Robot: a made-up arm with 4 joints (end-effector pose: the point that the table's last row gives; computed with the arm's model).
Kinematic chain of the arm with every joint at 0, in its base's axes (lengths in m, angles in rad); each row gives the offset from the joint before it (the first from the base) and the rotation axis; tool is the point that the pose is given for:
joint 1: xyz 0 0 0.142 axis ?
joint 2: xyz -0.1 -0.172 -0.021 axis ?
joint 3: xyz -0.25 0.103 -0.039 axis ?
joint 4: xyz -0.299 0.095 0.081 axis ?
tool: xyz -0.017 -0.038 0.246
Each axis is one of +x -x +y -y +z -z.
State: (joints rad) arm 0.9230 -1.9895 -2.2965 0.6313
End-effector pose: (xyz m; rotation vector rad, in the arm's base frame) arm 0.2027 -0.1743 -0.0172 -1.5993 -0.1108 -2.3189
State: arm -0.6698 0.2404 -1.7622 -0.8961
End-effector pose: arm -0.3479 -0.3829 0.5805 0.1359 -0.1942 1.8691
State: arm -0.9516 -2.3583 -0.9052 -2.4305
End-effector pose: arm 0.1947 0.1770 0.7411 -0.3015 -0.3594 -0.5526
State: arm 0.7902 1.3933 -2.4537 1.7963
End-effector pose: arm -0.1465 0.0804 -0.1462 -1.6731 0.1602 0.0116
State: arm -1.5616 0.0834 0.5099 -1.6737
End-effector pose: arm -0.7928 -0.0768 -0.1040 -1.4846 -1.7243 1.0525
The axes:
joint 1: +x
joint 2: -y
joint 3: -z
joint 4: +y

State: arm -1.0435 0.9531 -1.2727 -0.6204
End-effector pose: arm -0.5432 -0.4563 0.4410 -0.9135 -0.5000 1.9639
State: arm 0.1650 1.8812 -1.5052 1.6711
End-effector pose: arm -0.0379 -0.0624 -0.1999 -1.3126 -0.1401 -0.3140
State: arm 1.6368 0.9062 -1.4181 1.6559
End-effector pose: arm -0.3238 0.2518 0.0462 0.1822 0.1105 0.6739
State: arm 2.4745 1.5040 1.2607 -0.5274
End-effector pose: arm -0.3674 -0.0807 0.6295 -1.4385 -0.7796 2.3910
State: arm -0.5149 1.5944 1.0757 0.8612
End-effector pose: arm -0.3090 -0.0820 -0.1385 0.5434 -0.7073 -0.1827
